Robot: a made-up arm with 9 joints. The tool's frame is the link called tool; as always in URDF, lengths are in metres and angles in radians.
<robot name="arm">
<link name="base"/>
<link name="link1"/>
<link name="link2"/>
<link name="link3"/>
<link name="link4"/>
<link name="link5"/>
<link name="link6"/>
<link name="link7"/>
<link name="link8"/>
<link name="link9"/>
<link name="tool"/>
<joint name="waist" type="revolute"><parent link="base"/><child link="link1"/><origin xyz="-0.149 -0.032 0.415"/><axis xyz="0 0 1"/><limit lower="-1.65" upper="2.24" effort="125" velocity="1.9"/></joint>
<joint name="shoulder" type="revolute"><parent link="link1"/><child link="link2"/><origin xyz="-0.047 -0.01 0.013"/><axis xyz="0.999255 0.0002 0.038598"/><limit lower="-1.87" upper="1.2" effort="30" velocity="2.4"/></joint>
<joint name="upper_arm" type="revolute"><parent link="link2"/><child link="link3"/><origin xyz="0.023 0.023 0.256"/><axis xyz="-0.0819 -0.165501 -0.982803"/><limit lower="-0.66" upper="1.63" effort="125" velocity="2.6"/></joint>
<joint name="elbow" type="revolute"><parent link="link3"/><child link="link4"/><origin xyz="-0.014 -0.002 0.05"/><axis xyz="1 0 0"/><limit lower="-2.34" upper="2.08" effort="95" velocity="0.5"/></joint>
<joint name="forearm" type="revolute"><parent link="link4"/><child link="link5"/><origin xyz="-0.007 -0.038 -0.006"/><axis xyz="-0.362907 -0.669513 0.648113"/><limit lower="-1.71" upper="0.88" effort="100" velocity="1.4"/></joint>
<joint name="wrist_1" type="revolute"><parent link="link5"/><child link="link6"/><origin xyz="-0.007 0.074 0.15"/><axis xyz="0 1 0"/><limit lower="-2.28" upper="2.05" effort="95" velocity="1.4"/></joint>
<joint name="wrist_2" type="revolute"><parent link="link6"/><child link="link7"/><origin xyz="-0.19 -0.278 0.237"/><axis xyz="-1 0 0"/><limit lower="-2.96" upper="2.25" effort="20" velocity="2.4"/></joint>
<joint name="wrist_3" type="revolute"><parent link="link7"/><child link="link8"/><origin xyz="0.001 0.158 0.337"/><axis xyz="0 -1 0"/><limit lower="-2.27" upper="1.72" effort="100" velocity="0.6"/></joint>
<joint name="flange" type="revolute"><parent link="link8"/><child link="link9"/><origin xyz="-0.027 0.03 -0.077"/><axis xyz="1 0 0"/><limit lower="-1.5" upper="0.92" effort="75" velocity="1.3"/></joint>
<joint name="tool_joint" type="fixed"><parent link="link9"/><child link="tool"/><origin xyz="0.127 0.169 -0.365" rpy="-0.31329 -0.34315 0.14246"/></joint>
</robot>
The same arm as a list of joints. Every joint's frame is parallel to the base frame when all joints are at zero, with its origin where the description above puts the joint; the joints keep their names.
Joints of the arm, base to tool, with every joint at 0 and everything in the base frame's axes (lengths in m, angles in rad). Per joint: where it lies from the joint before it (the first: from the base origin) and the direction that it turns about. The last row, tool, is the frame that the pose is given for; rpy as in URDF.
waist: origin -0.149 -0.032 0.415 axis 0 0 1
shoulder: origin -0.047 -0.01 0.013 axis 0.999255 0.0002 0.038598
upper_arm: origin 0.023 0.023 0.256 axis -0.0819 -0.165501 -0.982803
elbow: origin -0.014 -0.002 0.05 axis 1 0 0
forearm: origin -0.007 -0.038 -0.006 axis -0.362907 -0.669513 0.648113
wrist_1: origin -0.007 0.074 0.15 axis 0 1 0
wrist_2: origin -0.19 -0.278 0.237 axis -1 0 0
wrist_3: origin 0.001 0.158 0.337 axis 0 -1 0
flange: origin -0.027 0.03 -0.077 axis 1 0 0
tool: origin 0.127 0.169 -0.365 rpy -0.3133 -0.3432 0.1425
Joint limits (rad, base to tool): -1.65..2.24 -1.87..1.2 -0.66..1.63 -2.34..2.08 -1.71..0.88 -2.28..2.05 -2.96..2.25 -2.27..1.72 -1.5..0.92

